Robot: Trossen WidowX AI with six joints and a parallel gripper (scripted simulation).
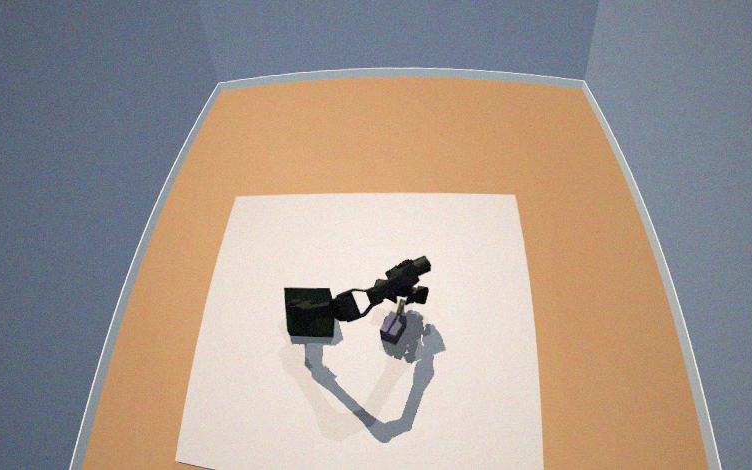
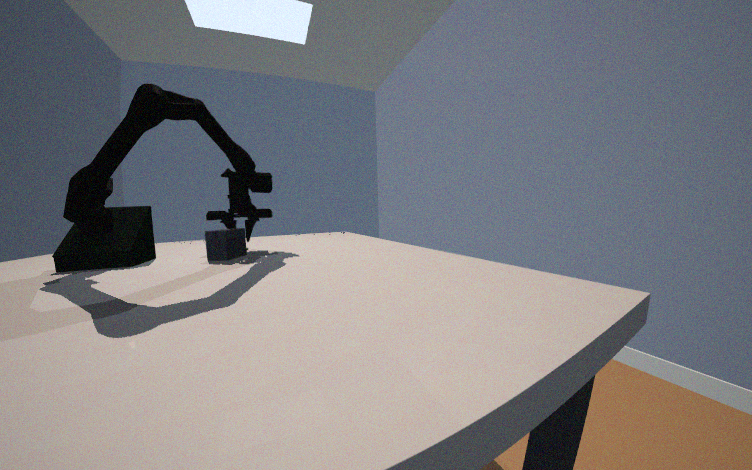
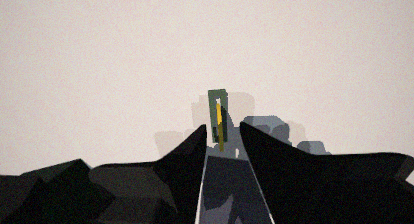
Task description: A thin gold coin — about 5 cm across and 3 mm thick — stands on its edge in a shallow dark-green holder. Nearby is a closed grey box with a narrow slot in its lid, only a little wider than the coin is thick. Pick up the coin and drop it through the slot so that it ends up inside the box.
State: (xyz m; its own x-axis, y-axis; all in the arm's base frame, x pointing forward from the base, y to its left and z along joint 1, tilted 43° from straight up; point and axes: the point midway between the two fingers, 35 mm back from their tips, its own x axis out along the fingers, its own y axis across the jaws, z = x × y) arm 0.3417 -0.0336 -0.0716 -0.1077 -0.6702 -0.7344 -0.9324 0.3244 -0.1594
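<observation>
The gold coin is right at my gripper tip.
</observation>
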